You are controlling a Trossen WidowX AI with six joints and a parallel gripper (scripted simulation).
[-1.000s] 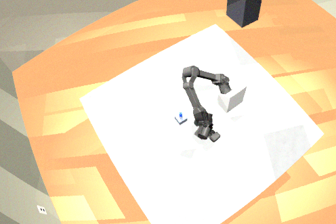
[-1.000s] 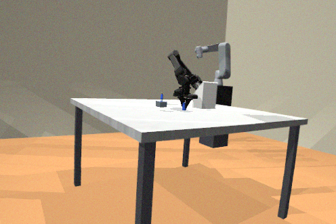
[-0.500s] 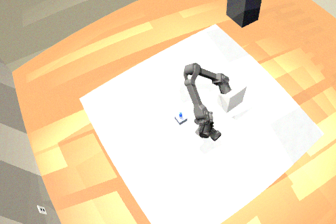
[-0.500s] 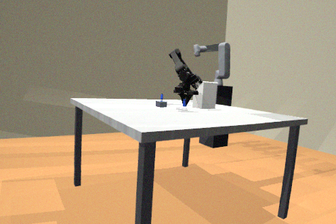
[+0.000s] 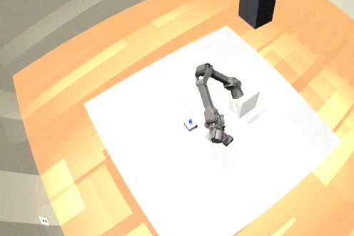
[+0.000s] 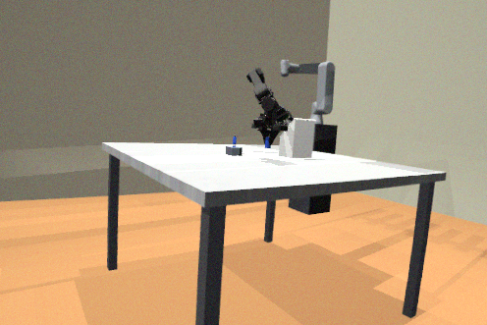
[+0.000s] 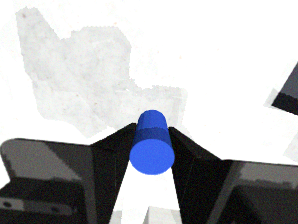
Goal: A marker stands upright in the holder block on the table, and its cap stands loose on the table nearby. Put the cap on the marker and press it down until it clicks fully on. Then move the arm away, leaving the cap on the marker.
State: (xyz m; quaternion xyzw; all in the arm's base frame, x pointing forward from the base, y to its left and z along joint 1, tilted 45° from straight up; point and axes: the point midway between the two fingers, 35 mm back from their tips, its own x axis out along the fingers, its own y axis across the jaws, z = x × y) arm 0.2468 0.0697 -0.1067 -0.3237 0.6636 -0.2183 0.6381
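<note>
Now: the holder block 7 cm ahead of my gripper tip, 19 cm to the right of it and 5 cm below it. Also, from my gripper tip: blue cap: 1 cm above.
</note>
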